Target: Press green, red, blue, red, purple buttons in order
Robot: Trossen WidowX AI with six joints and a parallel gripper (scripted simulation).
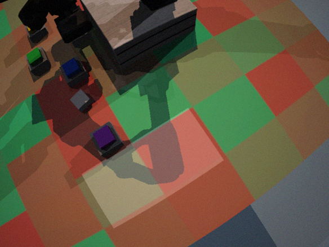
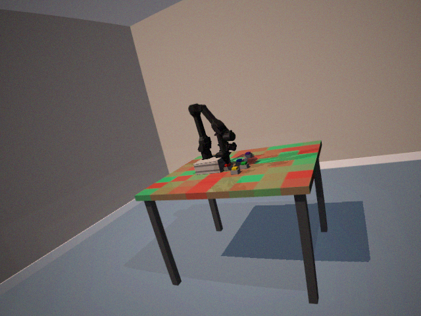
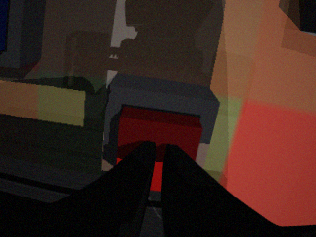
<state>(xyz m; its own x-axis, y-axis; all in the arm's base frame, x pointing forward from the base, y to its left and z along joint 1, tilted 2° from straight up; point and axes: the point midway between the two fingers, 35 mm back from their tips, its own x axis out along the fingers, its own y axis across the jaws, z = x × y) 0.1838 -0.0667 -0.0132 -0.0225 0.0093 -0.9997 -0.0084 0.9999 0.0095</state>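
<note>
My gripper tip is now 5 cm short of the blue button, 9 cm to the right of it and 1 cm above it. Also, from my gripper tip: red button 1 cm below; then yellow button 9 cm ahead, 9 cm to the right, 1 cm below; then green button 11 cm ahead, 1 cm below.
</note>
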